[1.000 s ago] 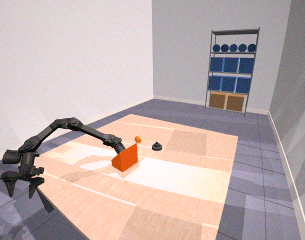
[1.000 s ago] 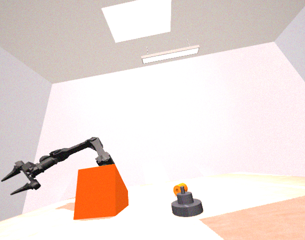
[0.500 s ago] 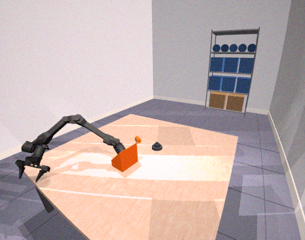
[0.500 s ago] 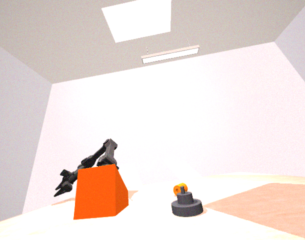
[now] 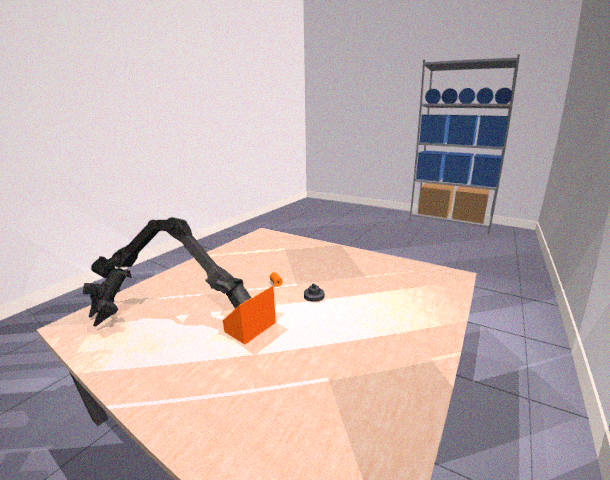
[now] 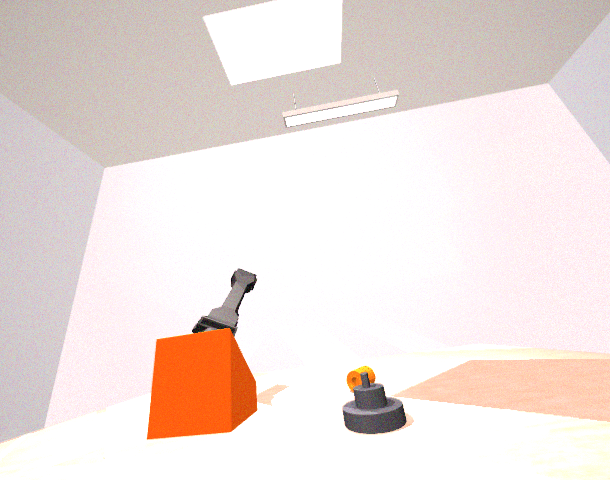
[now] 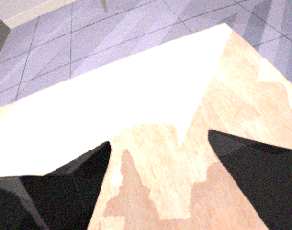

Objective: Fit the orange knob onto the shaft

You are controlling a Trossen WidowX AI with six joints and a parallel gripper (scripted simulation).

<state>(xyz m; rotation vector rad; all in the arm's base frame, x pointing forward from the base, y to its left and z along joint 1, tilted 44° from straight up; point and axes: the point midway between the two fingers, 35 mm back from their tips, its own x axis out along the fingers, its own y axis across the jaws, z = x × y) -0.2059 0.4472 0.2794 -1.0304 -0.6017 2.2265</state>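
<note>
Right now the orange knob is 56 cm ahead of my gripper tip and 45 cm to the right of it. Round my gripper tip: dark round pedestal: 53 cm ahead, 65 cm to the right, 1 cm above.
</note>
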